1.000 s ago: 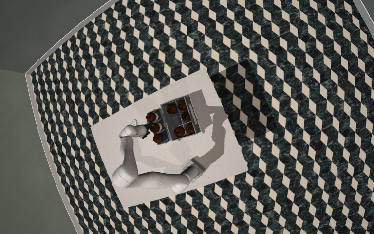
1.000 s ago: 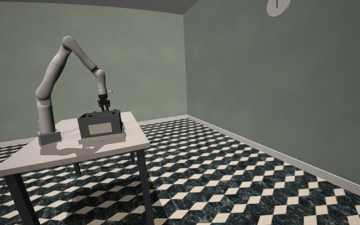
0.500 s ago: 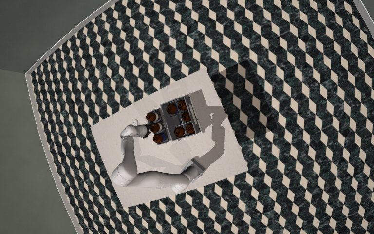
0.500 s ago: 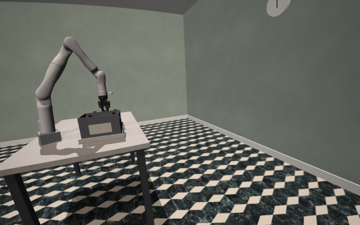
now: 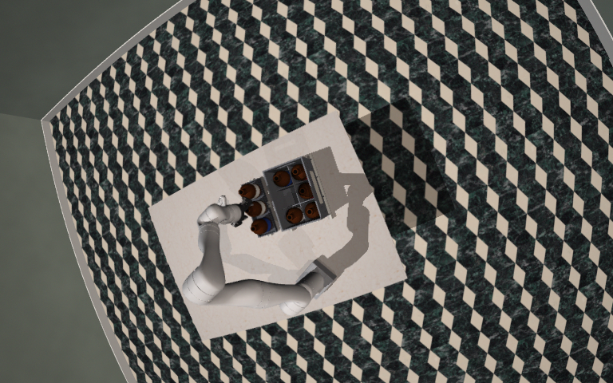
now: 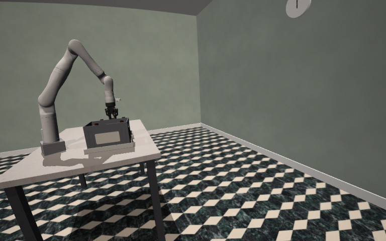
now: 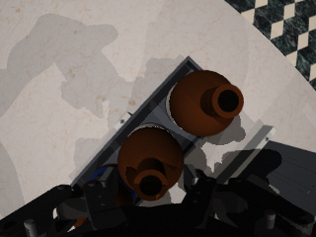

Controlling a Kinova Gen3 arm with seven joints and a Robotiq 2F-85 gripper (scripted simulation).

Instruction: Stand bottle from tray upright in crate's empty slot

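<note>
My hand is 7 cm above the brown bottle. Also, from my hand: grey tray: 14 cm below; grey crate: 3 cm behind, 22 cm to the right, 7 cm below.
</note>
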